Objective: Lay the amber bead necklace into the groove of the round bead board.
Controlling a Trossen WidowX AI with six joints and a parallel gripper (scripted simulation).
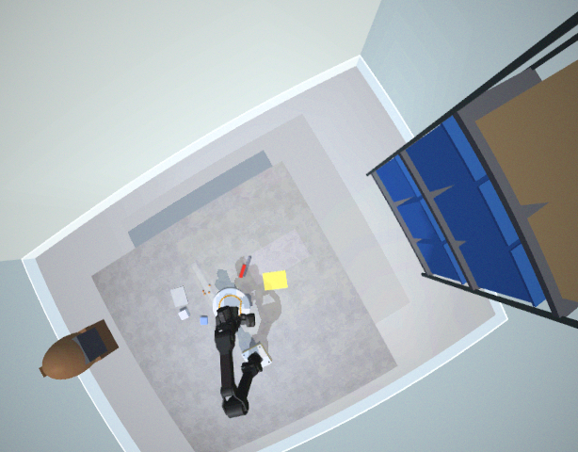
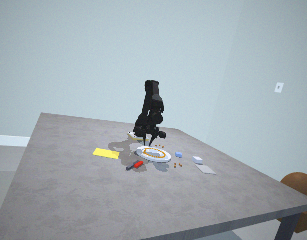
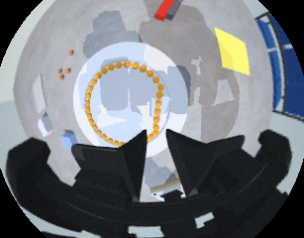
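Now: gripper tip 50 mm short of the round white bead board, 20 mm to the right of it and 20 mm above it. Also, from my gripper tip: yellow sheet: 10 mm ahead, 250 mm to the right, 30 mm below; blue block: 90 mm ahead, 190 mm to the left, 20 mm below; grey tool: 160 mm ahead, 170 mm to the right, 30 mm below.
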